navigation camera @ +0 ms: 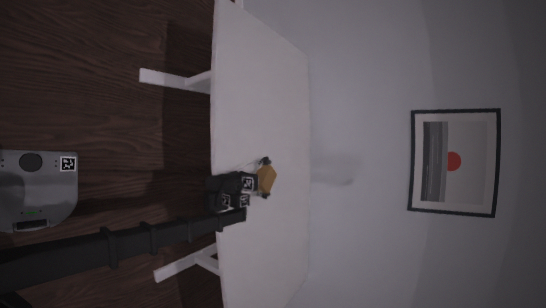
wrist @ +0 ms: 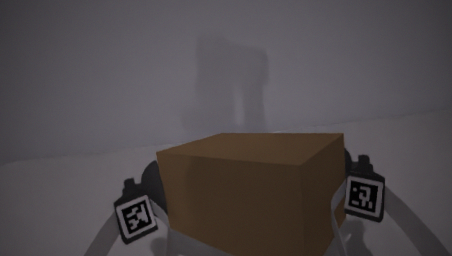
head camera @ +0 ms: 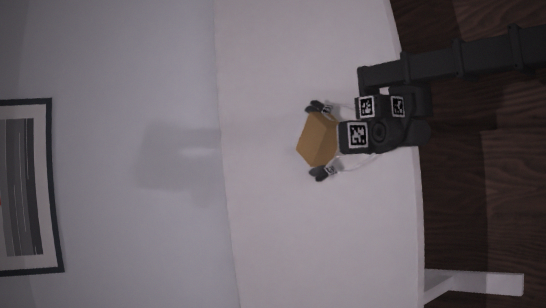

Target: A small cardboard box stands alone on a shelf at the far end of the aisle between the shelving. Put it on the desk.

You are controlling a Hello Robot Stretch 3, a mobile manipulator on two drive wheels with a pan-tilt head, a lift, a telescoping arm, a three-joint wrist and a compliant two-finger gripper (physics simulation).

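Where they show: gripper, fingertip midpoint: (navigation camera: 269, 177) (head camera: 310, 141); robot's base at its link origin: (navigation camera: 31, 161).
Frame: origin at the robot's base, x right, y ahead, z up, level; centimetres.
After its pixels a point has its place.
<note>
The small cardboard box (head camera: 314, 137) {y -2.4, x 66.5, z 80.3 cm} (navigation camera: 266, 179) {y -2.0, x 65.7, z 80.2 cm} (wrist: 240, 195) {y -1.6, x 64.4, z 78.6 cm} is plain brown and sits turned at an angle between the two fingertips. My gripper (head camera: 317, 141) {y -1.9, x 71.5, z 77.4 cm} (navigation camera: 265, 178) {y -1.9, x 71.5, z 77.4 cm} (wrist: 245, 172) {y -1.9, x 71.5, z 77.4 cm} is shut on the box, with one dark fingertip against each side. Both are over the white desk (head camera: 320, 240) {y 20.8, x 76.0, z 72.0 cm} (navigation camera: 260, 100) {y 29.5, x 70.9, z 72.0 cm} (wrist: 420, 150) {y -29.2, x 89.6, z 72.0 cm}, between its front edge and the wall. Whether the underside of the box touches the desk top cannot be told; it is hidden in these views.
A pale wall (head camera: 150, 75) {y -27.5, x 131.4, z 95.3 cm} (navigation camera: 360, 65) {y 63.1, x 125.5, z 103.9 cm} stands behind the desk, with a framed picture (head camera: 59, 200) {y 11.7, x 128.9, z 129.6 cm} (navigation camera: 412, 150) {y 12.5, x 126.6, z 131.9 cm} on it. The dark arm (head camera: 440, 62) {y -10.3, x 30.7, z 86.7 cm} (navigation camera: 130, 245) {y -10.2, x 14.5, z 87.1 cm} reaches over the desk's front edge. White desk legs (head camera: 500, 283) (navigation camera: 165, 78) stand out over the wooden floor.
</note>
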